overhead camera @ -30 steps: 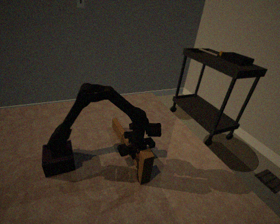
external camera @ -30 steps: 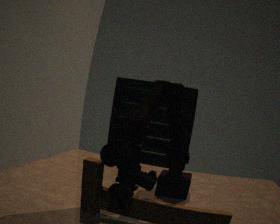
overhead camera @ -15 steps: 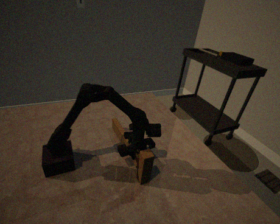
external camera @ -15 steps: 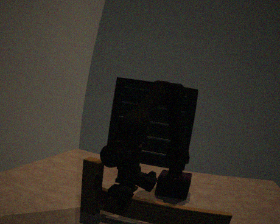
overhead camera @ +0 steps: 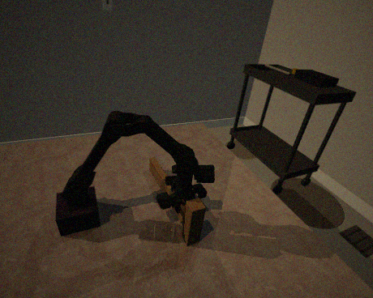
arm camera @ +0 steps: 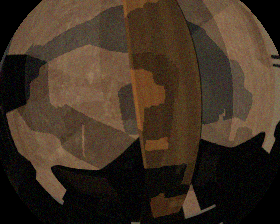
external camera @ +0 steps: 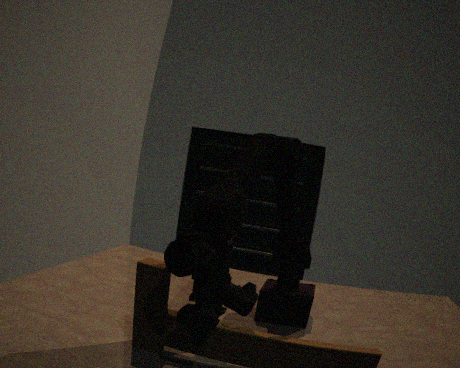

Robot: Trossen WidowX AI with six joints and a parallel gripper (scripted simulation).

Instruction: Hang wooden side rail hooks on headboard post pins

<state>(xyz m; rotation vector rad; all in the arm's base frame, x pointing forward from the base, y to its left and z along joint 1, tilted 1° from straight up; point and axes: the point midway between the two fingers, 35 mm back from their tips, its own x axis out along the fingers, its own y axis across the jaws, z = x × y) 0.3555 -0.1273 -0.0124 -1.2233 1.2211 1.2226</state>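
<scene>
My gripper tip is now 10 cm to the left of the headboard post and 5 cm below it.
</scene>
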